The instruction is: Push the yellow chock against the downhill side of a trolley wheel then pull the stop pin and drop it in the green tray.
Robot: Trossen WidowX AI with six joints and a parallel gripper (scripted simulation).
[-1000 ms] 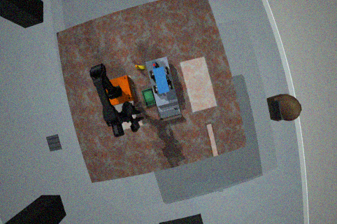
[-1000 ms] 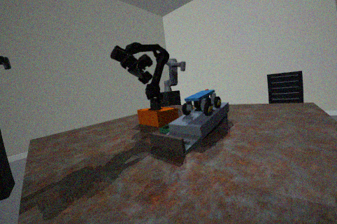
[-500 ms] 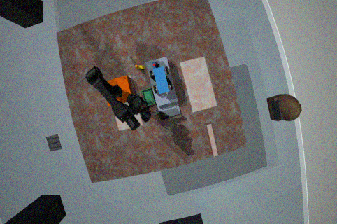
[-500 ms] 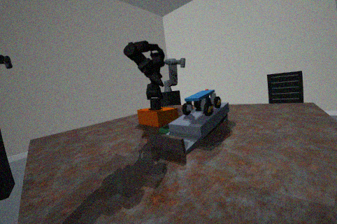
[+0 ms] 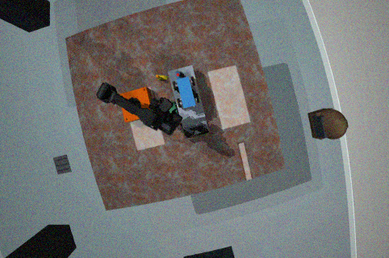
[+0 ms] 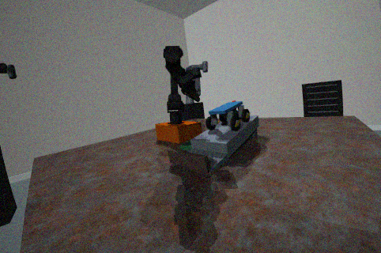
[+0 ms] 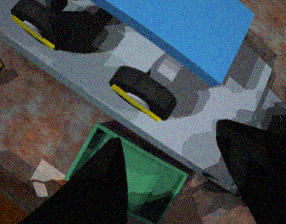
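My gripper tip is 21 cm to the right of the yellow chock, 17 cm above it and 6 cm past it. Also, from my gripper tip: grey ramp (14 cm below, 8 cm ahead, 7 cm to the left); stop pin (19 cm to the left, 6 cm below, 5 cm ahead); blue-topped trolley (8 cm to the left, 8 cm below, 8 cm ahead).
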